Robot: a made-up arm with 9 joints. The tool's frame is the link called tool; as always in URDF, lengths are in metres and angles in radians.
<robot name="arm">
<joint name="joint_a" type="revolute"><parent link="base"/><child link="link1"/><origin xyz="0.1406 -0.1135 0.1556"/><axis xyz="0 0 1"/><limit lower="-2.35" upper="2.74"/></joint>
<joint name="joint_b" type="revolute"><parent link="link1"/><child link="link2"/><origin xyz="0.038 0.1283 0.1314" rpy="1.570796 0 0"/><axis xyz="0 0 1"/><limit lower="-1.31" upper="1.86"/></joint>
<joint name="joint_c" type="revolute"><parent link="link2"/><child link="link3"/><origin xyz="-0.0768 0.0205 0.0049" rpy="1.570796 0 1.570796"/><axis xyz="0 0 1"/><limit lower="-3.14" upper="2.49"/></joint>
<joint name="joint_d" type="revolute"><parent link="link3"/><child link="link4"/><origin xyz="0.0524 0.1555 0.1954" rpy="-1.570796 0 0"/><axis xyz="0 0 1"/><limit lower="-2.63" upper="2.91"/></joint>
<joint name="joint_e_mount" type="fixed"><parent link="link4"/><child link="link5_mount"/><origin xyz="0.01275 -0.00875 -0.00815"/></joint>
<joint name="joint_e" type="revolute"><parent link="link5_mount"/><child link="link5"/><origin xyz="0.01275 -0.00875 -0.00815" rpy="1.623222 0.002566 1.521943"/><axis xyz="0 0 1"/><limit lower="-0.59" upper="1.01"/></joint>
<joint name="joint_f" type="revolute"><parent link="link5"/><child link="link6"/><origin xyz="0.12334 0.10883 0.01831" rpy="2.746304 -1.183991 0.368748"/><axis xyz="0 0 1"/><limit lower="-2.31" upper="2.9"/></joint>
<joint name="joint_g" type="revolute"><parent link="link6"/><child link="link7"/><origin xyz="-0.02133 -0.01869 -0.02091" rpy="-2.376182 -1.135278 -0.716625"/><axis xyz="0 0 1"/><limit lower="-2.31" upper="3.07"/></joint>
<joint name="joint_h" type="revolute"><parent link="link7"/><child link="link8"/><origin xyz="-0.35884 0.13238 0.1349" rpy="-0.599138 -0.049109 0.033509"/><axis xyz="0 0 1"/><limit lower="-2.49" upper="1.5"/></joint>
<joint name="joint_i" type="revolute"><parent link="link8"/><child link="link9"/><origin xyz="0.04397 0.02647 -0.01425" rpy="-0.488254 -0.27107 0.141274"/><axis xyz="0 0 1"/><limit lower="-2.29" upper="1.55"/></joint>
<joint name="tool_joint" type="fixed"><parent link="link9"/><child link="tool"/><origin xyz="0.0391 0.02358 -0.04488" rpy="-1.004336 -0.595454 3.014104"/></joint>
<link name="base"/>
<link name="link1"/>
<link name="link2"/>
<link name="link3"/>
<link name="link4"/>
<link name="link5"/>
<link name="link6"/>
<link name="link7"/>
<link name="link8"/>
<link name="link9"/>
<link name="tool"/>
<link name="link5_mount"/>
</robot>
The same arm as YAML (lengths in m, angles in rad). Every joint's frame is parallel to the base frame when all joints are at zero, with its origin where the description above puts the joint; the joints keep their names.
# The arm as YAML. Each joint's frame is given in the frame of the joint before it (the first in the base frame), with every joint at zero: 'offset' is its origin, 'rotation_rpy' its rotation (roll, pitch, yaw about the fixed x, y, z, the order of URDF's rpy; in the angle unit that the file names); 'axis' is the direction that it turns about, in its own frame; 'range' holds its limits. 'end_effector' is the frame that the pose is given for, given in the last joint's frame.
length_unit: m
angle_unit: rad
chain:
  - id: joint_a
    offset: [0.1406, -0.1135, 0.1556]
    rotation_rpy: [0.0, 0.0, 0.0]
    axis: [0.0, 0.0, 1.0]
    range: [-2.35, 2.74]
  - id: joint_b
    offset: [0.038, 0.1283, 0.1314]
    rotation_rpy: [0.0, 0.0, 0.0]
    axis: [0.0, -1.0, 0.0]
    range: [-1.31, 1.86]
  - id: joint_c
    offset: [-0.0768, -0.0049, 0.0205]
    rotation_rpy: [0.0, 0.0, 0.0]
    axis: [1.0, 0.0, 0.0]
    range: [-3.14, 2.49]
  - id: joint_d
    offset: [0.1954, -0.1555, 0.0524]
    rotation_rpy: [0.0, 0.0, 0.0]
    axis: [0.0, -1.0, 0.0]
    range: [-2.63, 2.91]
  - id: joint_e
    offset: [0.0175, 0.0163, 0.0255]
    rotation_rpy: [0.0, 0.0, 0.0]
    axis: [0.048901, 0.052401, 0.997428]
    range: [-0.59, 1.01]
  - id: joint_f
    offset: [-0.1223, -0.1074, 0.03]
    rotation_rpy: [0.0, 0.0, 0.0]
    axis: [-0.951962, 0.035199, -0.304188]
    range: [-2.31, 2.9]
  - id: joint_g
    offset: [0.0263, -0.0175, -0.0156]
    rotation_rpy: [0.0, 0.0, 0.0]
    axis: [0.0, 0.0, 1.0]
    range: [-2.31, 3.07]
  - id: joint_h
    offset: [0.3813, -0.03, 0.1349]
    rotation_rpy: [0.0, 0.0, 0.0]
    axis: [0.209807, -0.525017, 0.824826]
    range: [-2.49, 1.5]
  - id: joint_i
    offset: [-0.0389, -0.0269, -0.0245]
    rotation_rpy: [0.0, 0.0, 0.0]
    axis: [0.560885, -0.698581, 0.444288]
    range: [-2.29, 1.55]
end_effector:
  offset: [-0.0548, -0.0008, -0.0331]
  rotation_rpy: [0.0, 0.0, 0.0]

